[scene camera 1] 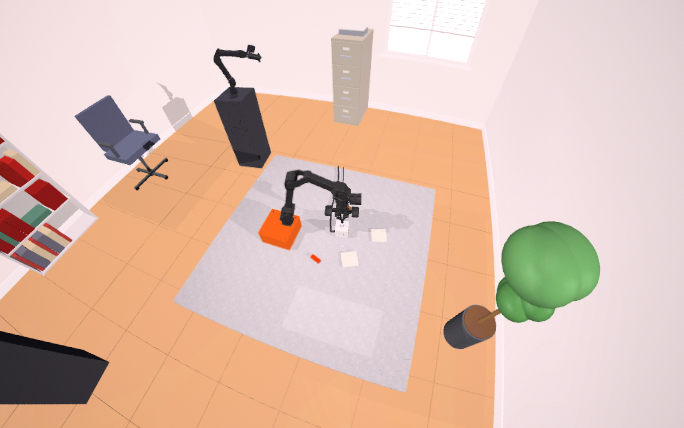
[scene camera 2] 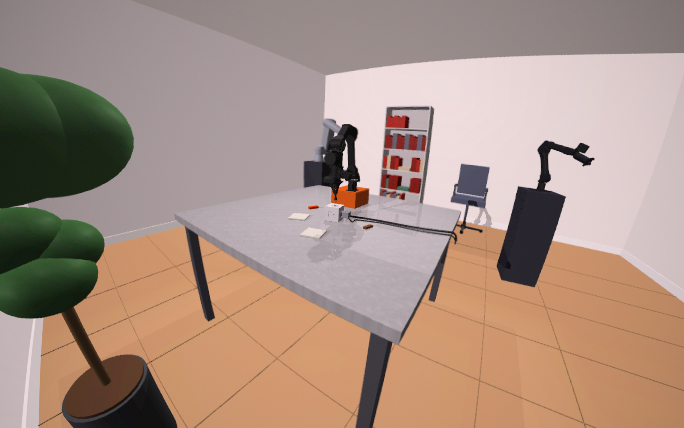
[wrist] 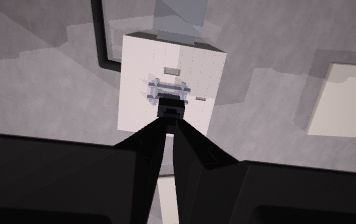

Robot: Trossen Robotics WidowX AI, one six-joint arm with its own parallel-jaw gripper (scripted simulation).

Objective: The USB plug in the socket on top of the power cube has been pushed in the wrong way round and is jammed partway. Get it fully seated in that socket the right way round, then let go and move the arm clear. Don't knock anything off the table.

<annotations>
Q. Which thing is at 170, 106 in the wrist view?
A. A black usb plug.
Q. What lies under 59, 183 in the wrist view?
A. The gripper.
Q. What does the gripper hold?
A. A black usb plug.
</annotations>
